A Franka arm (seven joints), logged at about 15 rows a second.
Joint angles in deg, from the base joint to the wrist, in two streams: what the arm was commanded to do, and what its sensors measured. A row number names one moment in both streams.
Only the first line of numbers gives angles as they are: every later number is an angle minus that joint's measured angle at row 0.
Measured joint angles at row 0:
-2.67, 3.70, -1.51, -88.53, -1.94, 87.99, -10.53
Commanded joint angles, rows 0 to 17:
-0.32, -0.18, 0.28, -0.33, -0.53, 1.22, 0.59
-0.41, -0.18, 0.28, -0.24, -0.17, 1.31, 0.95
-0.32, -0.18, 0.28, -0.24, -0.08, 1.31, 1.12
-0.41, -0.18, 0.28, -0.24, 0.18, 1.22, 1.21
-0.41, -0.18, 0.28, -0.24, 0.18, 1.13, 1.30
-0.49, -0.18, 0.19, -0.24, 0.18, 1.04, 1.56
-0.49, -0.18, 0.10, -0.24, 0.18, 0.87, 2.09
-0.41, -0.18, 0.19, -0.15, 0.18, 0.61, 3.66
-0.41, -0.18, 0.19, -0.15, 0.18, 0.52, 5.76
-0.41, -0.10, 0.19, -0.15, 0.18, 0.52, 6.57
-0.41, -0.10, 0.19, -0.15, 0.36, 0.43, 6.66
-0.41, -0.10, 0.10, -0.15, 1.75, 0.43, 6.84
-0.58, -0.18, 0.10, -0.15, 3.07, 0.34, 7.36
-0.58, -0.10, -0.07, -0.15, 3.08, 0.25, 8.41
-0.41, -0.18, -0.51, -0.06, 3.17, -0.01, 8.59
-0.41, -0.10, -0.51, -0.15, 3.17, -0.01, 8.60
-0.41, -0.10, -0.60, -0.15, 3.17, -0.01, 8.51
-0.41, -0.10, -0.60, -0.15, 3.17, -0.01, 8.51
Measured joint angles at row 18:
-0.25, 0.03, -0.34, -0.10, 1.93, 0.47, 7.32
